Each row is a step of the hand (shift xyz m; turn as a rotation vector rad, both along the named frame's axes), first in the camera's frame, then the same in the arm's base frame.
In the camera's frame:
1: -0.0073 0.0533 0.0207 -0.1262 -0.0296 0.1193
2: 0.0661 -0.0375 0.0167 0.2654 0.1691 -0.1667
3: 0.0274 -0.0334 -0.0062 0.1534 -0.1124 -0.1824
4: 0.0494 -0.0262 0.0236 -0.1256 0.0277 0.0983
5: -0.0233 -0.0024 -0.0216 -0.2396 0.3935 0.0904
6: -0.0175 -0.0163 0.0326 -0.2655 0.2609 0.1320
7: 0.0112 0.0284 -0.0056 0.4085 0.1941 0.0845
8: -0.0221 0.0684 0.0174 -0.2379 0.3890 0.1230
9: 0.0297 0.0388 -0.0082 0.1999 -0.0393 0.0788
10: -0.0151 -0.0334 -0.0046 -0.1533 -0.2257 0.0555
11: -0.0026 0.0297 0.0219 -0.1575 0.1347 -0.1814
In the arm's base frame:
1: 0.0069 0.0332 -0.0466 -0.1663 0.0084 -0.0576
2: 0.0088 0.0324 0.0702 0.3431 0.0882 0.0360
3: 0.0041 -0.0036 0.0433 0.1576 -0.0985 0.1868
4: 0.0000 0.0332 0.0508 -0.1248 0.0166 -0.1017
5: 0.0001 -0.0294 -0.0122 -0.0127 0.0993 -0.4587
6: -0.0396 0.0080 0.0013 -0.1178 0.0619 -0.3719
7: 0.0235 0.0135 -0.0151 0.2673 0.3607 0.1009
8: 0.0078 0.0290 -0.0676 -0.0358 0.1224 -0.4547
9: 0.0407 0.0257 -0.0117 0.0425 0.1493 0.1537
10: -0.0212 -0.0251 0.0168 -0.2309 -0.1334 0.0801
11: -0.0023 0.0269 -0.0253 0.0957 -0.1633 -0.2001

